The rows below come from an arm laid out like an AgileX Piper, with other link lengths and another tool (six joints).
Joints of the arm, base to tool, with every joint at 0 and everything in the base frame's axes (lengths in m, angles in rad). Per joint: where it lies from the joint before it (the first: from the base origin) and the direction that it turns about. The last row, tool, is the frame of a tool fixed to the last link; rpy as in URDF.
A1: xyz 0 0 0.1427 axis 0 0 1
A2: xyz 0 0 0 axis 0 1 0
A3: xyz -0.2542 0 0.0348 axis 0 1 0
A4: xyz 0.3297 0 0.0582 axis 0.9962 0 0.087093
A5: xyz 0 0 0 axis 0 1 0
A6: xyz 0.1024 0 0.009 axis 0.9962 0 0.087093
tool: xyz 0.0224 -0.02 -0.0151 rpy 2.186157 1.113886 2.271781
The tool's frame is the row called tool.
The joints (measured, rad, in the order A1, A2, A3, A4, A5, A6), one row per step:
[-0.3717 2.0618 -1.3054 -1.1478 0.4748 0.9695]
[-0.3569 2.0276 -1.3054 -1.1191 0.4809 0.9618]
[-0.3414 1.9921 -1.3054 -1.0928 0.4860 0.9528]
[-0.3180 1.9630 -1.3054 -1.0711 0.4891 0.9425]
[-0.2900 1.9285 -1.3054 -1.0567 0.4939 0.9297]
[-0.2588 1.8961 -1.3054 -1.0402 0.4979 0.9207]
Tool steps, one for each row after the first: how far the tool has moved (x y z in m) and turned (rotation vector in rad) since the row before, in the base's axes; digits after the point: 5 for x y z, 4 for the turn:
[0.00394 0.00662 0.01522 0.0038 -0.0319 -0.0017]
[0.00380 0.00710 0.01595 0.0025 -0.0323 0.0027]
[0.00517 0.01072 0.01307 0.0021 -0.0254 0.0160]
[0.00555 0.01251 0.01614 -0.0062 -0.0263 0.0253]
[0.00534 0.01445 0.01487 -0.0007 -0.0275 0.0258]

